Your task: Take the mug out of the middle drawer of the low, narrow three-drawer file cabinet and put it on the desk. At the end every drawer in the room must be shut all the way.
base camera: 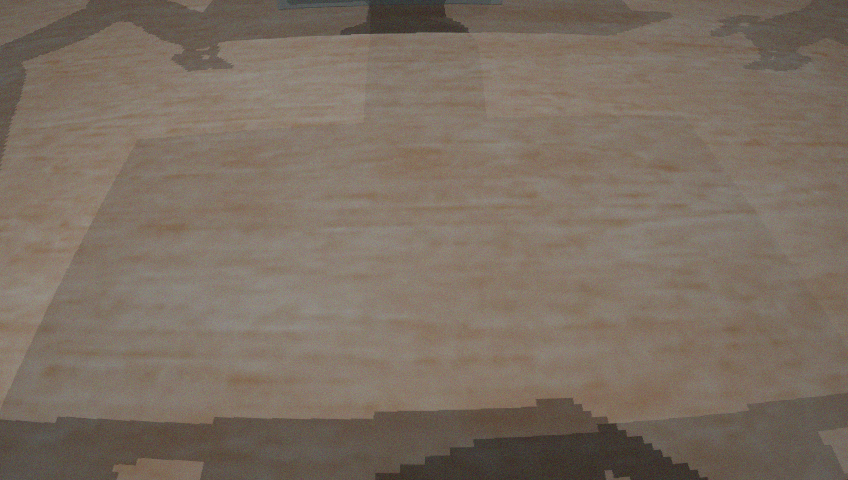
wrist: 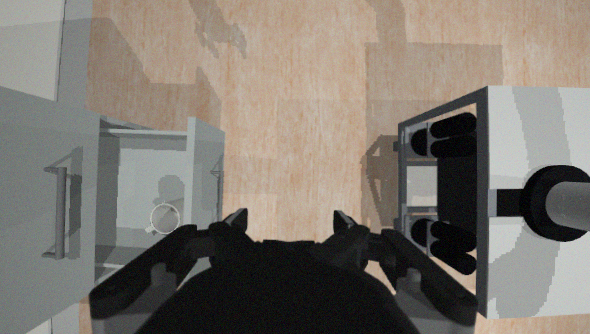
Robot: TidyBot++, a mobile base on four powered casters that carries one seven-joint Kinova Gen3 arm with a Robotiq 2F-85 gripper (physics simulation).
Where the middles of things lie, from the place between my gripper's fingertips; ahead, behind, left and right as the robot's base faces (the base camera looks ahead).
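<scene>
There is the pale grey mug [wrist: 166, 217], well below my hand and a long way ahead of it. The mug is also a bit to the left of my hand.
</scene>
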